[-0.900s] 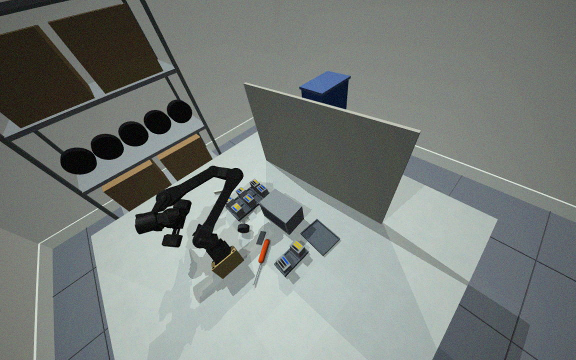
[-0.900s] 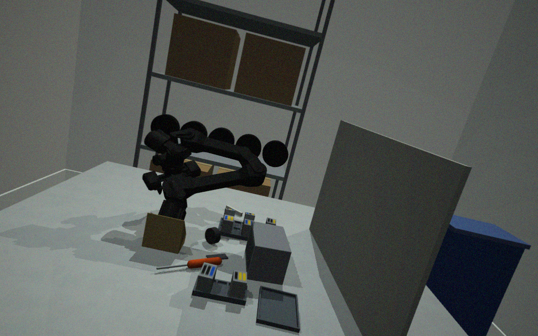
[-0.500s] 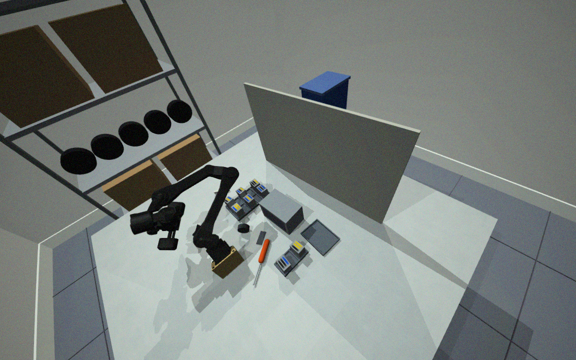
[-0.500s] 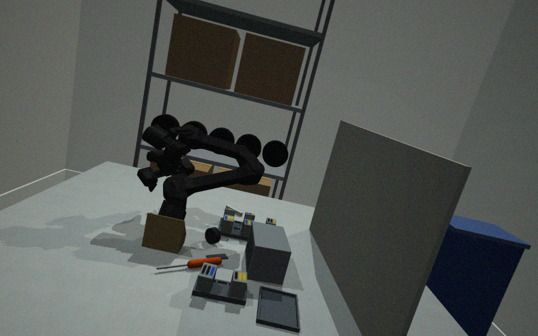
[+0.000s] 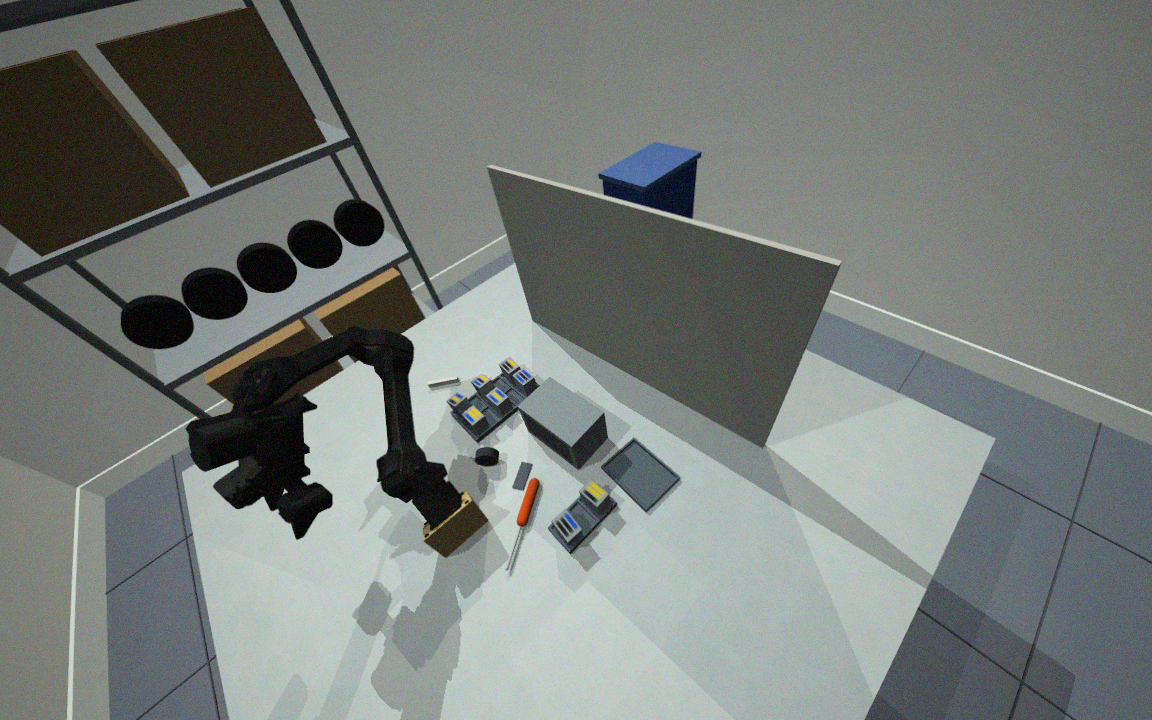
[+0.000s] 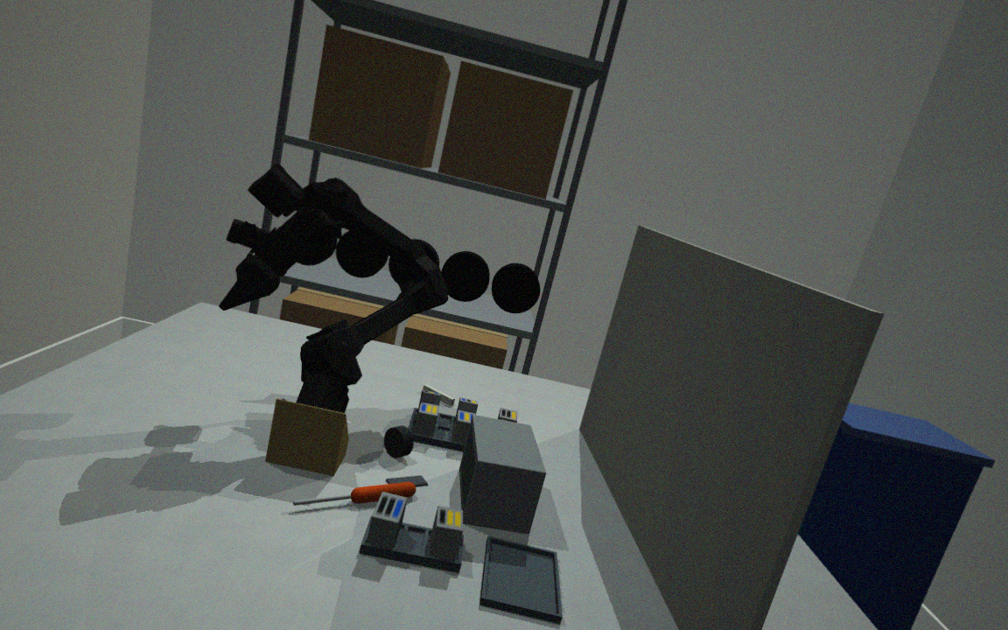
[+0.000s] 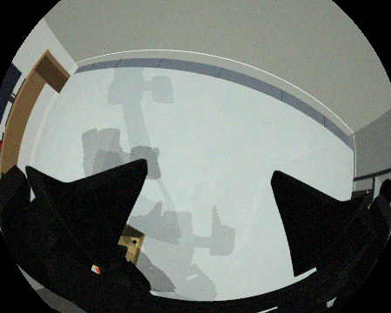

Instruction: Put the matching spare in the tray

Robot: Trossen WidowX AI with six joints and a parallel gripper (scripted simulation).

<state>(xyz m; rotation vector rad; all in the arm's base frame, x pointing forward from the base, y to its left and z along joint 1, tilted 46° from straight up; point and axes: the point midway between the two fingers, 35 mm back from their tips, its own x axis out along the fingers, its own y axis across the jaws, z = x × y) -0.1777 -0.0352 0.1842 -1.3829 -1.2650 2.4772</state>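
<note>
Now: the grey spare 50 cm ahead of my gripper tip, 16 cm to the left of it and 14 cm below it. Also, from my gripper tip: tall panel: 72 cm ahead, 3 cm to the right, 4 cm above; tray: 56 cm ahead, 25 cm to the right, 18 cm below; grey mounted unit: 50 cm ahead, 6 cm to the right, 13 cm below.
</note>
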